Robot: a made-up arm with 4 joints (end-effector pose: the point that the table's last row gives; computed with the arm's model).
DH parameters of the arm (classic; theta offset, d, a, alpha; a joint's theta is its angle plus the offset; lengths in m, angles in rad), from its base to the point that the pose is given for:
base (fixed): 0 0.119 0 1.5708
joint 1: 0 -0.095 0.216 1.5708
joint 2: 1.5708 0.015 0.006 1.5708
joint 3: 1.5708 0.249 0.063 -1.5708
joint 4: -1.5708 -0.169 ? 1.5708
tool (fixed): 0 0.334 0 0
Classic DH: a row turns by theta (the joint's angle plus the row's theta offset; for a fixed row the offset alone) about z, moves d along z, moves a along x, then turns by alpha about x.
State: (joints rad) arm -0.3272 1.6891 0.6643 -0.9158
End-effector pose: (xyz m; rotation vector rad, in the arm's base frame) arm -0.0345 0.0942 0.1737 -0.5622 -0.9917 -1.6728
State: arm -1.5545 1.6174 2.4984 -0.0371
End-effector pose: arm -0.3326 -0.2186 -0.0529 0.6754 -0.7966 -1.4378
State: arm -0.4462 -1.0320 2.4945 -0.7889
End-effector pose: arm 0.1040 0.1485 -0.2623 1.9747 1.0707 -0.9046
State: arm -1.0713 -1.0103 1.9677 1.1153
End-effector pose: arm 0.0785 0.6146 -0.3920 -2.0933 -1.7835 -0.8227
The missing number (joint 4, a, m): 0.079
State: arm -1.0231 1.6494 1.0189 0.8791
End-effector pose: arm -0.0946 -0.4465 0.0587 0.6490 0.6269 -1.5154
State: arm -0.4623 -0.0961 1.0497 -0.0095
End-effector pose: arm 0.4990 -0.1981 -0.1590 1.0505 0.4603 -0.1620
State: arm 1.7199 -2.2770 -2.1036 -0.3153
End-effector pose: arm 0.0364 0.0550 -0.0482 1.3394 1.3922 -0.2563
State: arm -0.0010 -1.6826 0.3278 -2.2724
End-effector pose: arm 0.3172 0.0489 -0.1573 1.8144 -1.3869 0.5361
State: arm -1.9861 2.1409 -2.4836 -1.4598
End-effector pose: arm -0.1148 0.0712 -0.2573 0.6375 -2.5393 -1.4828
